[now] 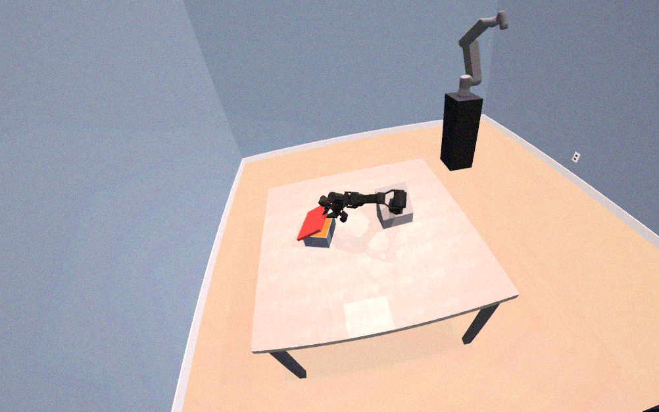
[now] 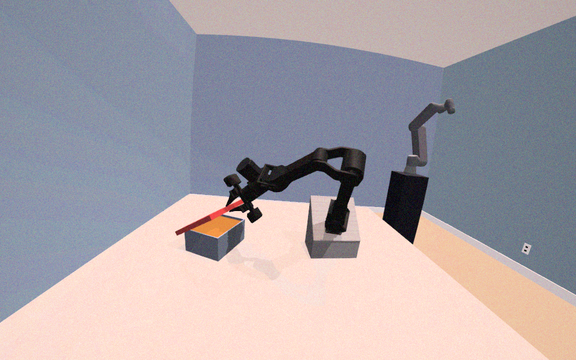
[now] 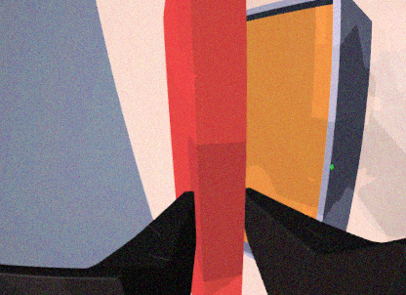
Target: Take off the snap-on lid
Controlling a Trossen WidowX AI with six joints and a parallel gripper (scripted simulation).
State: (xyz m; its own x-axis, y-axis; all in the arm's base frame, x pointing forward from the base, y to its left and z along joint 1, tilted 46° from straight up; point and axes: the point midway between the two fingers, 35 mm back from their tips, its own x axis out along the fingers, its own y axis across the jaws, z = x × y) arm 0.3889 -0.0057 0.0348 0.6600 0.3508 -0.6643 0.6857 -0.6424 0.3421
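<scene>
My gripper tip is 70 mm short of the red lid, 20 mm to the left of it and 40 mm above it. The rest, counted from my gripper tip: storage box: 50 mm ahead, 10 mm to the right, 120 mm below.
</scene>
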